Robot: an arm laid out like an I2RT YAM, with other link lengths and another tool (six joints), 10 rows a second.
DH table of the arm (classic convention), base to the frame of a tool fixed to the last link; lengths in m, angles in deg. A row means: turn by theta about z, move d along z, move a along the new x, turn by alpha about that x. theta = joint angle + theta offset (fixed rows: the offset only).
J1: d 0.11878  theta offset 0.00  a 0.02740  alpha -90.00
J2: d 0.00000  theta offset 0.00  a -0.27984  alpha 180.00
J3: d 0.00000  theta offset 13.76  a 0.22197  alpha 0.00
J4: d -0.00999  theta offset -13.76  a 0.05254  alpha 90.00
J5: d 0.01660  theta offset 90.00  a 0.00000  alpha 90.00
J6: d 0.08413  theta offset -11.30  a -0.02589  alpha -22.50
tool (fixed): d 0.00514  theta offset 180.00  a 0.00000  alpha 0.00
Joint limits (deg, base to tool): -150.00..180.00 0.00..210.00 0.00..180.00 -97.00..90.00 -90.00..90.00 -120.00..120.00
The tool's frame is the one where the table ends.
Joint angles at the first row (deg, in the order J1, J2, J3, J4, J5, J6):
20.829 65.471 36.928 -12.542 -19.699 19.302
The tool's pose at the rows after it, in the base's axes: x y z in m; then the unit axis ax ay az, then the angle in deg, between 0 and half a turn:
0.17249, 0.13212, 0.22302, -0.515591, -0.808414, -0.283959, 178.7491
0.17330, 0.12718, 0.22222, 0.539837, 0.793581, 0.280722, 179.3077
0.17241, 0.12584, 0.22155, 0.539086, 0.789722, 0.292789, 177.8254
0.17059, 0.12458, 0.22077, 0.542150, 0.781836, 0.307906, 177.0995
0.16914, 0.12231, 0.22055, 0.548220, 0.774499, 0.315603, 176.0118
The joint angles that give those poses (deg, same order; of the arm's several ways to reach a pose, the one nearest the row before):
20.784 63.451 35.910 -11.879 -18.174 19.828
20.738 62.188 35.251 -11.803 -14.731 21.403
20.720 61.098 33.838 -9.480 -14.107 21.515
20.741 59.802 32.162 -7.056 -13.711 22.650
20.742 58.543 31.096 -5.892 -12.595 23.360

